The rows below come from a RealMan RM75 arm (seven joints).
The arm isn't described. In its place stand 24 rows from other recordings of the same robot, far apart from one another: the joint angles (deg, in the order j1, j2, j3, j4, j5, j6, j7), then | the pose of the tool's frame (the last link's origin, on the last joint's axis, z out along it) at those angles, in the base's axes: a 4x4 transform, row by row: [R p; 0 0 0 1], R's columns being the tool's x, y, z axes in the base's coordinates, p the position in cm.
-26.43, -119.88, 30.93, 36.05, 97.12, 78.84, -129.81 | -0.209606 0.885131 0.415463 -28.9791; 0.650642 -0.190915 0.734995 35.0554; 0.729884 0.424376 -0.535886 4.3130; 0 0 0 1
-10.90, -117.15, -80.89, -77.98, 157.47, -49.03, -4.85 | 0.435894 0.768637 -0.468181 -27.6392; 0.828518 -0.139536 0.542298 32.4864; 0.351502 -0.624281 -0.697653 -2.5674; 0 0 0 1
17.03, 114.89, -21.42, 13.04, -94.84, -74.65, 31.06 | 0.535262 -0.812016 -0.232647 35.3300; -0.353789 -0.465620 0.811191 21.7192; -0.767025 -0.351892 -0.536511 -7.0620; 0 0 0 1
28.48, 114.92, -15.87, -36.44, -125.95, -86.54, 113.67 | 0.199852 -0.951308 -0.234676 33.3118; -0.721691 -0.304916 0.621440 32.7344; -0.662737 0.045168 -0.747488 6.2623; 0 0 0 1
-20.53, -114.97, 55.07, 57.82, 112.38, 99.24, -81.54 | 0.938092 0.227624 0.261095 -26.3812; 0.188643 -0.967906 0.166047 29.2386; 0.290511 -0.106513 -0.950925 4.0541; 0 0 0 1
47.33, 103.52, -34.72, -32.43, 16.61, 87.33, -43.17 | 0.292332 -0.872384 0.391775 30.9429; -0.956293 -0.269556 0.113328 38.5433; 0.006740 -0.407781 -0.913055 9.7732; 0 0 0 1
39.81, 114.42, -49.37, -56.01, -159.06, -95.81, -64.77 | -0.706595 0.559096 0.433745 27.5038; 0.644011 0.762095 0.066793 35.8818; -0.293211 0.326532 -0.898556 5.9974; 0 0 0 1
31.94, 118.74, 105.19, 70.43, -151.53, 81.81, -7.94 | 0.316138 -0.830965 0.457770 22.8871; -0.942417 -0.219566 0.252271 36.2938; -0.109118 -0.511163 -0.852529 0.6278; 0 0 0 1
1.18, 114.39, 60.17, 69.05, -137.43, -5.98, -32.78 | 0.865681 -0.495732 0.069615 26.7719; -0.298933 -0.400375 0.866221 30.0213; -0.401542 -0.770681 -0.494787 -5.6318; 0 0 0 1
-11.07, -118.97, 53.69, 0.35, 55.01, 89.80, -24.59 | 0.622531 0.707610 0.334279 -35.2128; 0.012644 -0.436180 0.899770 20.8931; 0.782493 -0.555909 -0.280483 -2.4931; 0 0 0 1
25.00, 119.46, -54.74, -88.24, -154.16, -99.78, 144.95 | 0.501343 -0.738033 0.451622 25.3716; -0.864024 -0.399265 0.306677 32.1256; -0.046021 -0.543962 -0.837847 9.6279; 0 0 0 1
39.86, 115.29, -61.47, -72.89, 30.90, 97.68, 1.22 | 0.114185 -0.914571 0.387972 19.4844; -0.977531 -0.033782 0.208066 37.5715; -0.177185 -0.403012 -0.897879 6.2122; 0 0 0 1
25.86, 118.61, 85.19, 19.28, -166.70, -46.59, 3.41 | 0.804445 -0.593400 -0.027293 32.2258; -0.048541 -0.111457 0.992583 37.7823; -0.592041 -0.797153 -0.118465 0.0835; 0 0 0 1
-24.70, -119.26, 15.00, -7.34, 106.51, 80.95, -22.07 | 0.676053 0.548992 0.491488 -28.8604; 0.074563 -0.714555 0.695594 25.7818; 0.733071 -0.433612 -0.524011 -8.4493; 0 0 0 1
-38.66, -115.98, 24.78, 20.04, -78.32, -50.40, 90.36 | 0.340470 0.937278 0.074772 -31.0927; 0.460071 -0.235419 0.856103 41.9262; 0.820009 -0.257077 -0.511368 2.7032; 0 0 0 1
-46.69, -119.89, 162.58, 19.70, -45.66, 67.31, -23.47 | 0.606453 0.367925 0.704873 -12.9811; -0.044068 -0.869584 0.491815 34.7094; 0.793897 -0.329325 -0.511148 -11.7764; 0 0 0 1
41.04, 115.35, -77.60, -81.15, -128.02, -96.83, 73.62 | 0.720054 0.674393 0.163451 10.1380; 0.669671 -0.737064 0.090986 34.9555; 0.181834 0.043943 -0.982347 1.5871; 0 0 0 1
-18.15, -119.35, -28.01, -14.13, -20.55, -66.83, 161.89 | 0.785762 0.475866 0.395133 -29.5233; 0.144910 -0.762677 0.630338 23.1540; 0.601315 -0.438036 -0.668240 -12.0470; 0 0 0 1
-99.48, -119.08, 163.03, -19.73, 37.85, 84.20, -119.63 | 0.846989 0.362075 -0.389245 -0.5730; 0.378800 -0.924779 -0.035967 42.1803; -0.372989 -0.116982 -0.920432 -5.3281; 0 0 0 1
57.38, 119.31, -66.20, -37.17, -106.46, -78.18, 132.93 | 0.663801 -0.673302 -0.325628 6.7836; -0.704798 -0.708820 0.028882 39.8766; -0.250258 0.210330 -0.945057 -5.8180; 0 0 0 1
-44.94, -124.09, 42.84, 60.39, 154.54, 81.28, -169.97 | 0.078129 0.971776 -0.222590 -20.8371; 0.930838 0.008842 0.365325 40.3937; 0.356983 -0.235738 -0.903876 1.9568; 0 0 0 1
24.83, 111.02, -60.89, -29.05, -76.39, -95.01, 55.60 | 0.710681 -0.220218 -0.668159 25.4920; 0.056577 -0.928778 0.366293 31.3381; -0.701236 -0.298120 -0.647605 3.5876; 0 0 0 1
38.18, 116.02, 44.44, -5.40, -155.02, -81.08, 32.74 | 0.679337 -0.527391 -0.510256 26.8465; 0.066938 -0.647902 0.758777 36.0549; -0.730767 -0.549621 -0.404841 -0.9135; 0 0 0 1
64.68, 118.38, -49.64, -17.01, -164.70, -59.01, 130.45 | 0.704857 -0.535294 0.465442 20.4683; -0.669150 -0.719511 0.185856 42.7177; 0.235403 -0.442453 -0.865345 -6.6239; 0 0 0 1
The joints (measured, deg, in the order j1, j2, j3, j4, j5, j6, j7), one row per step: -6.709, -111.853, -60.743, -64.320, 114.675, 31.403, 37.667; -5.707, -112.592, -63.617, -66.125, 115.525, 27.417, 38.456; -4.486, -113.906, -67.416, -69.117, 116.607, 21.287, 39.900; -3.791, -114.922, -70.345, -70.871, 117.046, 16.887, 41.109; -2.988, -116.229, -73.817, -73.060, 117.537, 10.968, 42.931; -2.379, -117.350, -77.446, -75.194, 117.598, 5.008, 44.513; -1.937, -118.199, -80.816, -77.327, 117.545, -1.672, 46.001; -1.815, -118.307, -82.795, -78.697, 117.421, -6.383, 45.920; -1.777, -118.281, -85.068, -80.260, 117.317, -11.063, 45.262; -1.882, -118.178, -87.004, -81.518, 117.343, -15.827, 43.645; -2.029, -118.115, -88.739, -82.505, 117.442, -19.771, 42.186; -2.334, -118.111, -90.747, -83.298, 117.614, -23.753, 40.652
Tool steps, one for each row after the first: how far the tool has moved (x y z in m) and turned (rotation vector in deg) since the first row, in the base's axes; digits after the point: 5 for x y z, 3 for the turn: 0.00076, 0.00132, 0.00269, -0.986, -0.568, 0.878; 0.00619, 0.00336, 0.00456, -2.926, -1.404, 1.442; 0.00816, 0.00499, 0.00688, -4.193, -1.929, 2.101; 0.01109, 0.00614, 0.00846, -6.351, -2.254, 2.673; 0.01332, 0.00740, 0.01240, -8.339, -2.915, 3.149; 0.01608, 0.00766, 0.01521, -11.224, -3.400, 3.234; 0.01783, 0.00747, 0.01740, -13.555, -4.307, 3.194; 0.01992, 0.00765, 0.02256, -15.464, -5.579, 3.106; 0.02190, 0.00711, 0.02547, -17.843, -7.447, 3.239; 0.02328, 0.00656, 0.02845, -19.718, -9.008, 3.467; 0.02396, 0.00630, 0.03206, -21.474, -10.615, 3.893
